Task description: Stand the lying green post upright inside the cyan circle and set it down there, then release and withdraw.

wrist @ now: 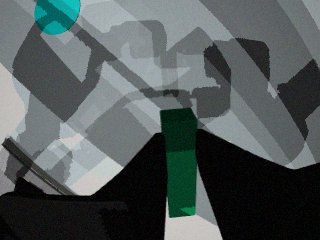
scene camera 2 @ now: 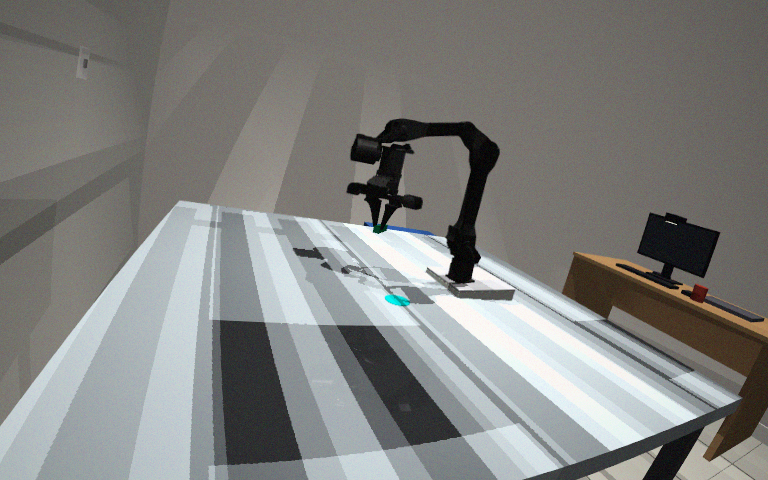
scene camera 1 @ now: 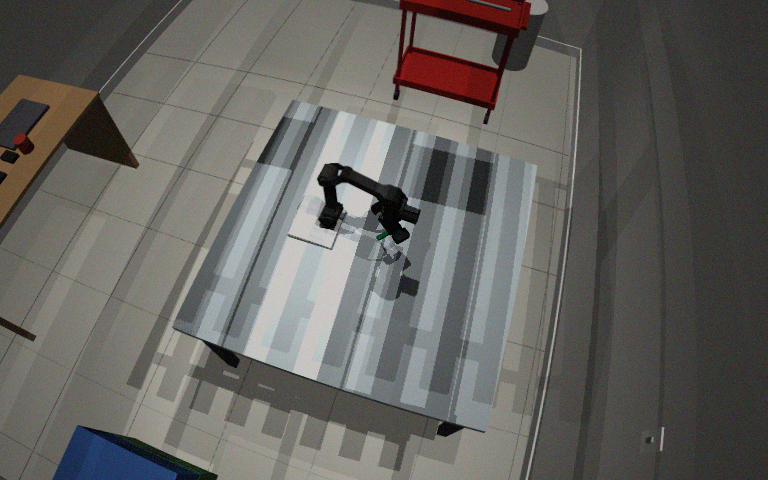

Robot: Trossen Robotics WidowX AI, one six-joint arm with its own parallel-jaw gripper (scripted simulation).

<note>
The gripper [scene camera 2: 377, 228] holds a green post [wrist: 179, 126].
The gripper shows as well in the wrist view [wrist: 178, 139].
</note>
